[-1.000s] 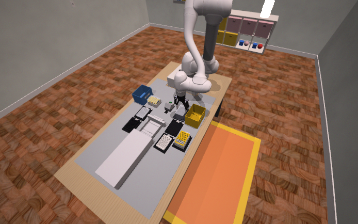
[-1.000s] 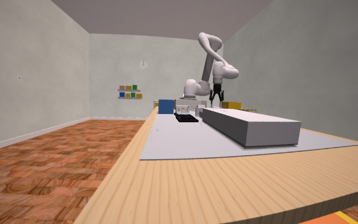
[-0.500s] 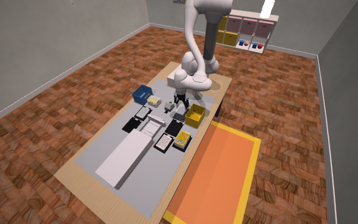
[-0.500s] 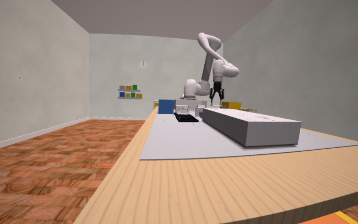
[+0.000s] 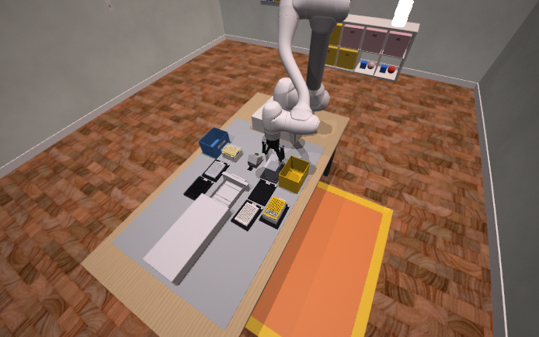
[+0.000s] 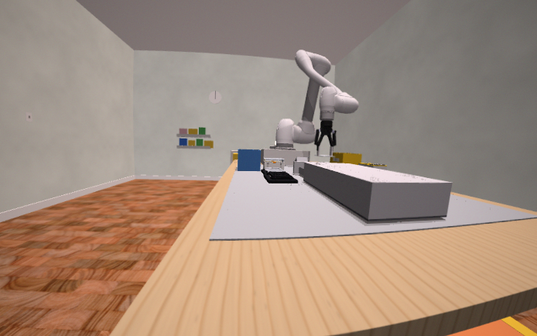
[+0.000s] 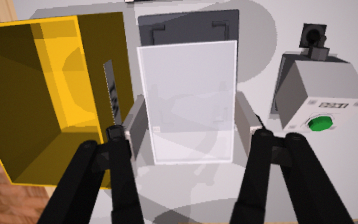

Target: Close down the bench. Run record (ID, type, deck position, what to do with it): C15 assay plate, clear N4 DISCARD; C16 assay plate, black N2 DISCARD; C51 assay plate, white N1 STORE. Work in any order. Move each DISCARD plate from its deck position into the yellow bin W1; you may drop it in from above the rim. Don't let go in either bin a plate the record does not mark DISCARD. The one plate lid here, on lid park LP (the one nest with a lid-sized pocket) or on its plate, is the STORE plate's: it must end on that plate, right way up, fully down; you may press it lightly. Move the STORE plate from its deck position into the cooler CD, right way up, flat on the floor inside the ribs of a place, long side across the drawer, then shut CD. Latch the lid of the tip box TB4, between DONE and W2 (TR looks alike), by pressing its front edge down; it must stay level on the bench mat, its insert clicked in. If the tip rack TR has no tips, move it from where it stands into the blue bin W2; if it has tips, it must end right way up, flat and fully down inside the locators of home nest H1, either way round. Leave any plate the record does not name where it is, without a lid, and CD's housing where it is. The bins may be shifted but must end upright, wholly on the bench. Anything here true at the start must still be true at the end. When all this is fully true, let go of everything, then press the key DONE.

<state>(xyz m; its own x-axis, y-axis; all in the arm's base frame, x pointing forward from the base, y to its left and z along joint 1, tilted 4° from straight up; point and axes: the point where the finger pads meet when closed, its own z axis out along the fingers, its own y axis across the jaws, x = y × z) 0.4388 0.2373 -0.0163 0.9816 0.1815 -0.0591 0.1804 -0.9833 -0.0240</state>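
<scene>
My gripper is now 11 cm above the grey lid park. From my hand the other things lie so: plate lid: 2 cm below; then yellow bin W1: 15 cm to the left, 8 cm below, 2 cm behind; then done key: 16 cm to the right, 5 cm below, 1 cm behind.
</scene>
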